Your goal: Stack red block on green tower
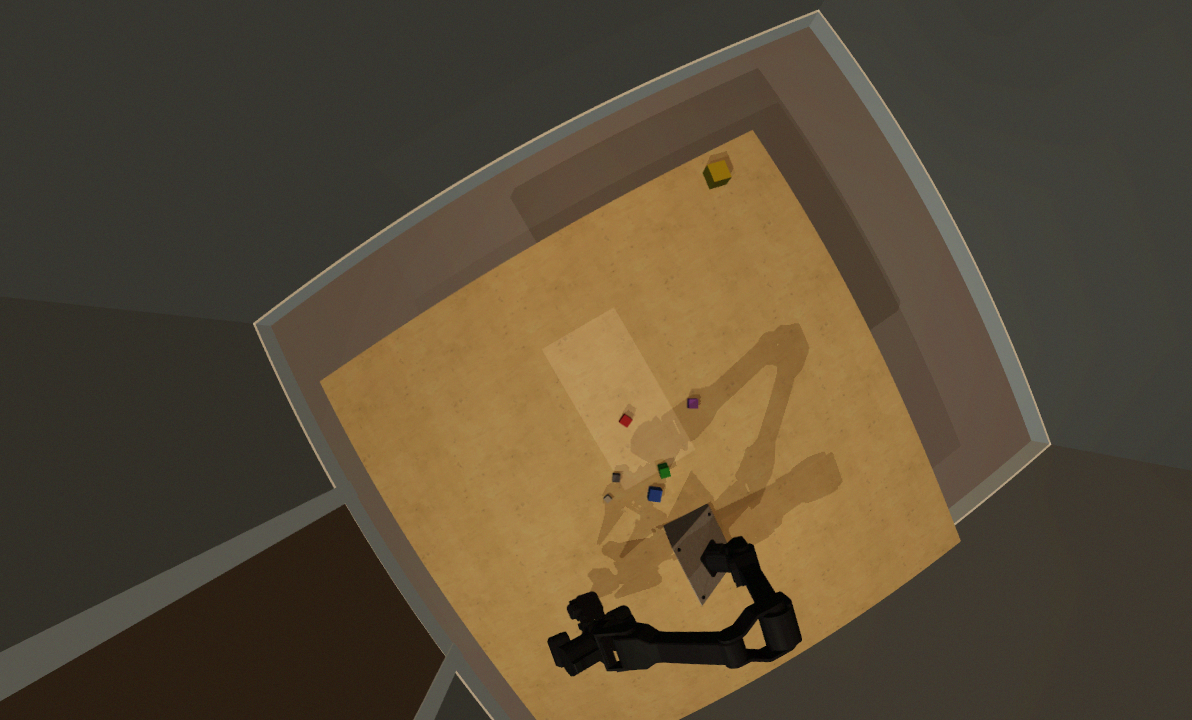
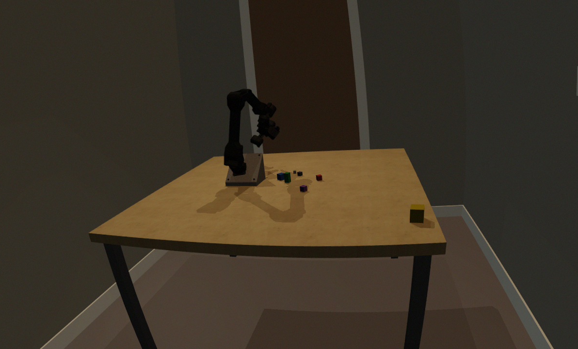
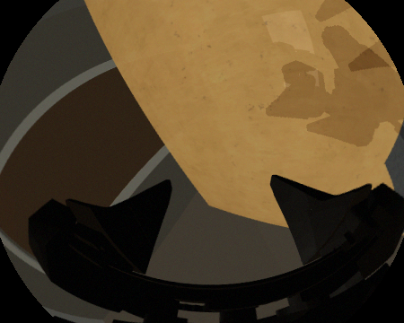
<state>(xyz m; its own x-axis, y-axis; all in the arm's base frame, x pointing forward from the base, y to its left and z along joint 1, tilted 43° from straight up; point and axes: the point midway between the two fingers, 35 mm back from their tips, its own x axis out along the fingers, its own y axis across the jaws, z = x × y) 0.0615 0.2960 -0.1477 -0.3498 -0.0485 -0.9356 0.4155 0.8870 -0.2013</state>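
The red block lies 34 cm ahead of my gripper tip, 35 cm to the right of it and 13 cm below it. Round my gripper tip: blue block (15 cm ahead, 31 cm to the right, 12 cm below); purple block (29 cm ahead, 50 cm to the right, 13 cm below); large yellow block (71 cm ahead, 86 cm to the right, 11 cm below).
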